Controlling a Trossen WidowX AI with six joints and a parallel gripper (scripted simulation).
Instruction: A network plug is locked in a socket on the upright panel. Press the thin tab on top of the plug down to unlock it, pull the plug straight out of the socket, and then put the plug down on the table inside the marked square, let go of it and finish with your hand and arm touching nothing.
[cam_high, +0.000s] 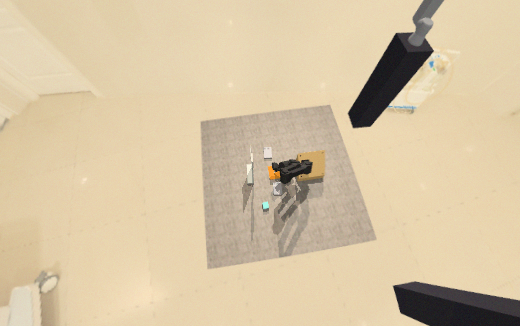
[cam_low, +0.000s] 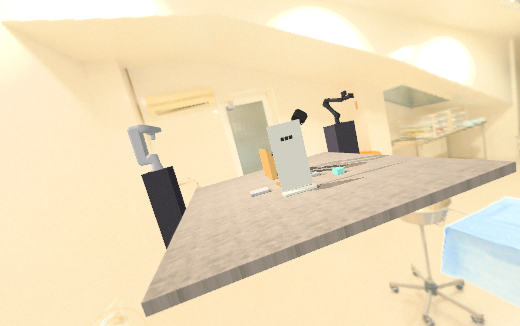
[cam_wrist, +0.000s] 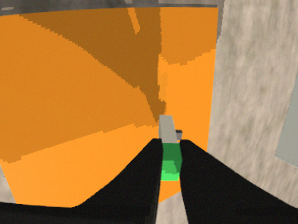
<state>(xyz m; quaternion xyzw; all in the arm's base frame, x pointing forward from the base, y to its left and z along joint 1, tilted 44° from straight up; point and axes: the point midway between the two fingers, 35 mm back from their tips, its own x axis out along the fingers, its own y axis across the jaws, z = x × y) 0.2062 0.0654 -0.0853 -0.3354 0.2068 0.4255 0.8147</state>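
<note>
The orange marked square is 2 cm below my gripper tip and 1 cm behind it. The rest, counted from my gripper tip: network plug: right at my gripper tip; then teal block: 28 cm to the left, 12 cm ahead, 1 cm below; then grey panel: 20 cm ahead, 14 cm above, 1 cm to the right.
</note>
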